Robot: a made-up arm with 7 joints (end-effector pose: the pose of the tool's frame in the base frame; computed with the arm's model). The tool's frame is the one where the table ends. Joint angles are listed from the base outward.
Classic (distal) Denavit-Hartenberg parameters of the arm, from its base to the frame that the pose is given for. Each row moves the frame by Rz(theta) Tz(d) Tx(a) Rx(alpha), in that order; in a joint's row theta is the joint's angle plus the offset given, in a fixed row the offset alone. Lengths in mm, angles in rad.
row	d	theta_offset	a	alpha
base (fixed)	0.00	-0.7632	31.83	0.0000
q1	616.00	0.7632	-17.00	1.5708
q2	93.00	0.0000	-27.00	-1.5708
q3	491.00	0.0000	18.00	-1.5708
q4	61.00	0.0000	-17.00	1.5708
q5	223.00	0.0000	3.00	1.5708
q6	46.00	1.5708	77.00	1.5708
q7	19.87	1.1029	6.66	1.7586
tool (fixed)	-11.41	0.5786	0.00	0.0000
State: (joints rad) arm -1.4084 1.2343 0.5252 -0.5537 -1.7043 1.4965 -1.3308
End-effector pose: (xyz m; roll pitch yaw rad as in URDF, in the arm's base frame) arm -0.1424 0.6936 0.6065 0.1336 0.0872 1.0638
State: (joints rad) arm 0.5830 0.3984 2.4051 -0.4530 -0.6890 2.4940 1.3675
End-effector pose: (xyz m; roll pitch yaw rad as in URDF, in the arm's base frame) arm -0.0378 -0.3414 1.2003 -2.7607 -0.9370 0.2599
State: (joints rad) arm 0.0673 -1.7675 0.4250 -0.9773 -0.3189 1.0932 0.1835
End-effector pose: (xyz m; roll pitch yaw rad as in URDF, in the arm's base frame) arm 0.6359 -0.1575 0.7652 0.2899 -0.3024 -1.3200
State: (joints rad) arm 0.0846 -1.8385 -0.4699 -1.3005 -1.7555 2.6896 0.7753
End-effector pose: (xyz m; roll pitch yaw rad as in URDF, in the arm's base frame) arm 0.4954 0.1021 0.6069 -2.4511 -0.4087 2.2647
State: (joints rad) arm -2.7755 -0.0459 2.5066 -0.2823 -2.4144 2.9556 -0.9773
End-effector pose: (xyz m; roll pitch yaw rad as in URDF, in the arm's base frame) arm -0.0122 0.2063 1.2412 1.5763 0.5473 0.3168
